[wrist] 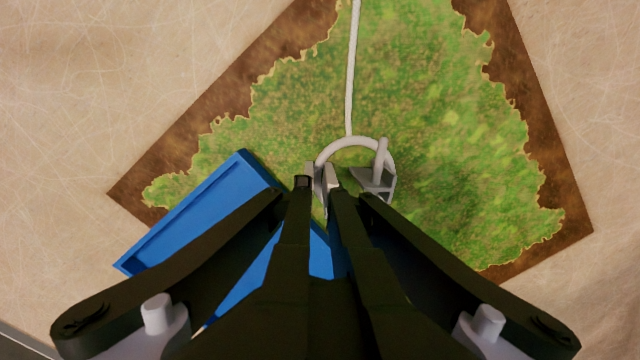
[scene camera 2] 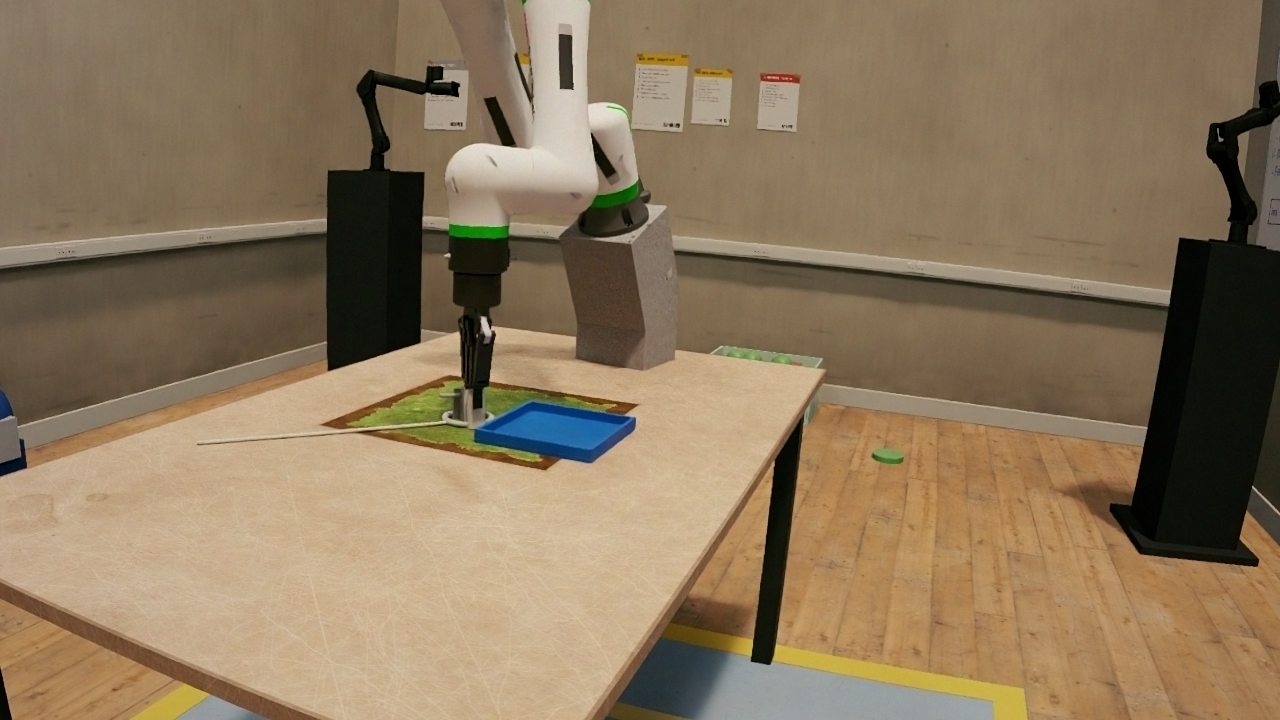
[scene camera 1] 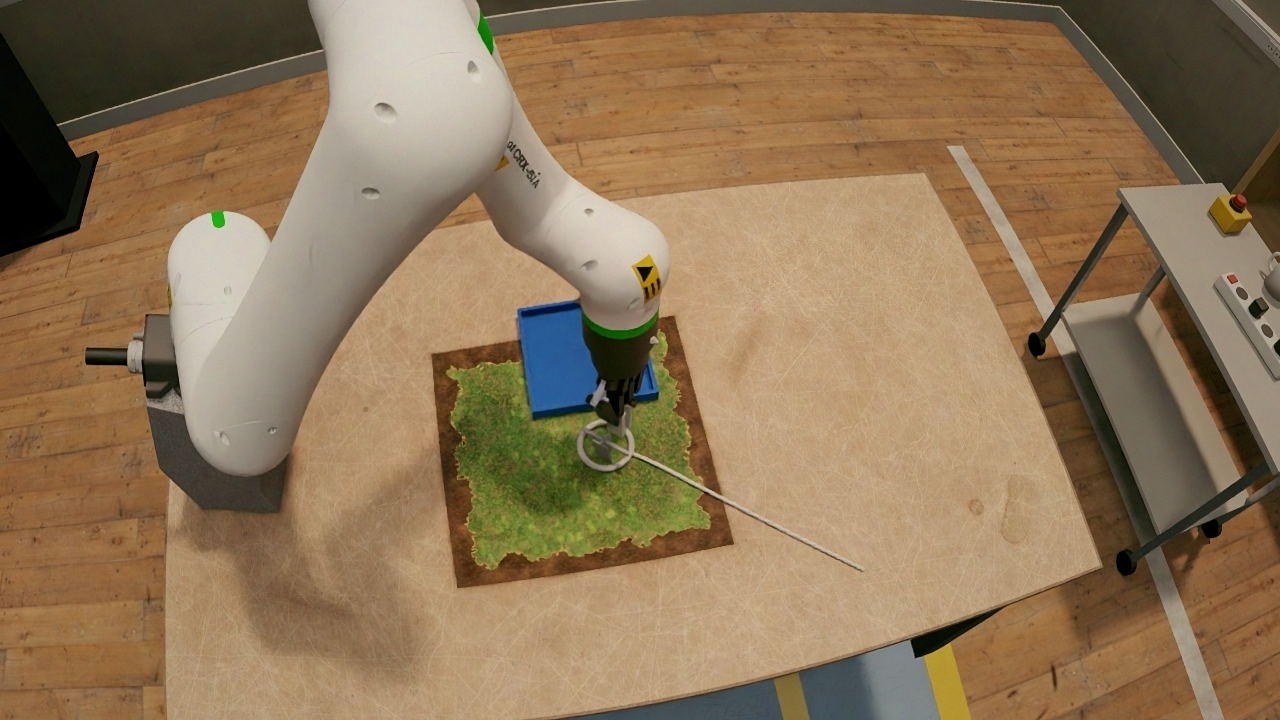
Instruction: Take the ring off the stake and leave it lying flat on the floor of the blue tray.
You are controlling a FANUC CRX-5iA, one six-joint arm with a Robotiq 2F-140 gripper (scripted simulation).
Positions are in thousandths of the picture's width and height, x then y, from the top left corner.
Scene:
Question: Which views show the gripper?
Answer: The wrist view, scene camera 2 and scene camera 1: all of them.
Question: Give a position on a blue tray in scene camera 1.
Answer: At 438, 520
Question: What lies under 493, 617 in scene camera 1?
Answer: A white ring.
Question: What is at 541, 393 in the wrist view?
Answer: A white ring.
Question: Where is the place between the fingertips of the gripper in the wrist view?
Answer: At 496, 485

